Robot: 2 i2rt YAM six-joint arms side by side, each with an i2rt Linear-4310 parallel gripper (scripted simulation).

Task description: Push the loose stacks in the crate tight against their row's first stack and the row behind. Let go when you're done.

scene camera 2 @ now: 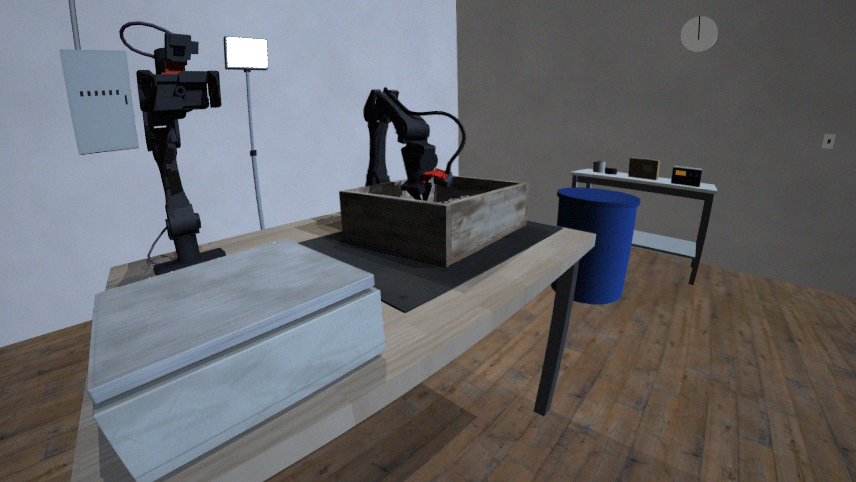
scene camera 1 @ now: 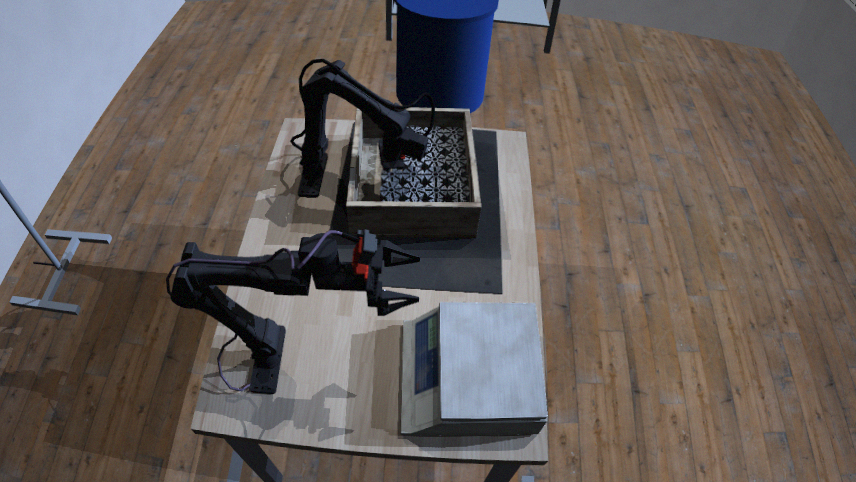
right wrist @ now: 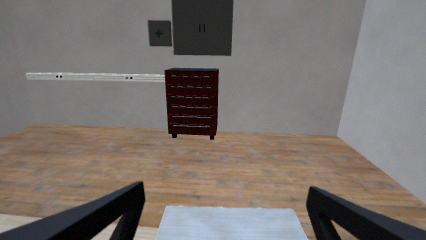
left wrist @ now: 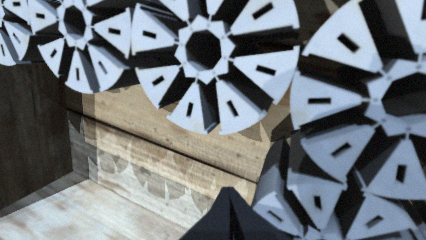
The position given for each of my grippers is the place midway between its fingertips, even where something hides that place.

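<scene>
My left gripper (scene camera 2: 423,207). My right gripper (scene camera 2: 187,81). Wooden crate (scene camera 2: 443,234), (scene camera 1: 384,219), (left wrist: 110,158); out of frame in the right wrist view. Dark mat (scene camera 1: 450,264), (scene camera 2: 405,283); out of frame in the right wrist view. Scale (scene camera 2: 158,406), (scene camera 1: 480,364). A stack (left wrist: 285,168). A stack (left wrist: 335,132). A stack (left wrist: 217,85).
</scene>
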